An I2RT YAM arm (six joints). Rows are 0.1 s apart.
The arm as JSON. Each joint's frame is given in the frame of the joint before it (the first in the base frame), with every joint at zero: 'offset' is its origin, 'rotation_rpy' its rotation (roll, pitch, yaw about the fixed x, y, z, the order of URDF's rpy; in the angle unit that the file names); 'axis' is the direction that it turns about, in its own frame. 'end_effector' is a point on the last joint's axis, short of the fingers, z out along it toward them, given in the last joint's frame.
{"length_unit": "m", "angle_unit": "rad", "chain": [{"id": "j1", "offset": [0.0, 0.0, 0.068], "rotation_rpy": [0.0, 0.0, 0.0], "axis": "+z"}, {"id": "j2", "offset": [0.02, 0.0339, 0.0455], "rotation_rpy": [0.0, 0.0, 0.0], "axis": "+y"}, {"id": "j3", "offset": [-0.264, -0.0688, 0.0], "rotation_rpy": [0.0, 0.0, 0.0], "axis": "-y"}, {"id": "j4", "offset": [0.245, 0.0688, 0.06], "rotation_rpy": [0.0, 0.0, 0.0], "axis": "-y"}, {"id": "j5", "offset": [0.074, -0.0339, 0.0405], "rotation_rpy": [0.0, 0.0, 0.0], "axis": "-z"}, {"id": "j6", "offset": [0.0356, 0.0, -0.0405], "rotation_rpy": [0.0, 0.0, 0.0], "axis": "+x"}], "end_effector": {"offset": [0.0, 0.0, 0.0], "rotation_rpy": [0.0, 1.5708, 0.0]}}
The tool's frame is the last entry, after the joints.
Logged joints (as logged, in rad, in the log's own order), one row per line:
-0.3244 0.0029 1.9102 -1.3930 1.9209 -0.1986
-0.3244 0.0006 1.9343 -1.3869 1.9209 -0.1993
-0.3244 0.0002 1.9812 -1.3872 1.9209 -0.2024
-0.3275 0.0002 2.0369 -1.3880 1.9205 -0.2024
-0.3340 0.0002 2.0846 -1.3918 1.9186 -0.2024
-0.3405 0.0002 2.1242 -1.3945 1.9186 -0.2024
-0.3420 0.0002 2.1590 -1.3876 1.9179 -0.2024
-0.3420 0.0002 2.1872 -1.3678 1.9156 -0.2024
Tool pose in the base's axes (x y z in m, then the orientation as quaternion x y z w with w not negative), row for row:
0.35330 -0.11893 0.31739 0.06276 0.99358 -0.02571 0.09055
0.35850 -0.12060 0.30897 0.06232 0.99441 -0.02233 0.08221
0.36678 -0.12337 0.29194 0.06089 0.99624 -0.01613 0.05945
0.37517 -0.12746 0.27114 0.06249 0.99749 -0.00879 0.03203
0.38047 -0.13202 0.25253 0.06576 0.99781 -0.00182 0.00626
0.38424 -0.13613 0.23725 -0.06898 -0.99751 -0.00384 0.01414
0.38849 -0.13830 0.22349 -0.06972 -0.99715 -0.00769 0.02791
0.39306 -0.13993 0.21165 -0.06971 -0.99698 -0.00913 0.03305
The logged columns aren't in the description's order. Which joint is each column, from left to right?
Columns, left to right: j1, j5, j2, j4, j3, j6.
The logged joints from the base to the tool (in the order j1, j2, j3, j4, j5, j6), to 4 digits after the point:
-0.3244 1.9102 1.9209 -1.3930 0.0029 -0.1986
-0.3244 1.9343 1.9209 -1.3869 0.0006 -0.1993
-0.3244 1.9812 1.9209 -1.3872 0.0002 -0.2024
-0.3275 2.0369 1.9205 -1.3880 0.0002 -0.2024
-0.3340 2.0846 1.9186 -1.3918 0.0002 -0.2024
-0.3405 2.1242 1.9186 -1.3945 0.0002 -0.2024
-0.3420 2.1590 1.9179 -1.3876 0.0002 -0.2024
-0.3420 2.1872 1.9156 -1.3678 0.0002 -0.2024

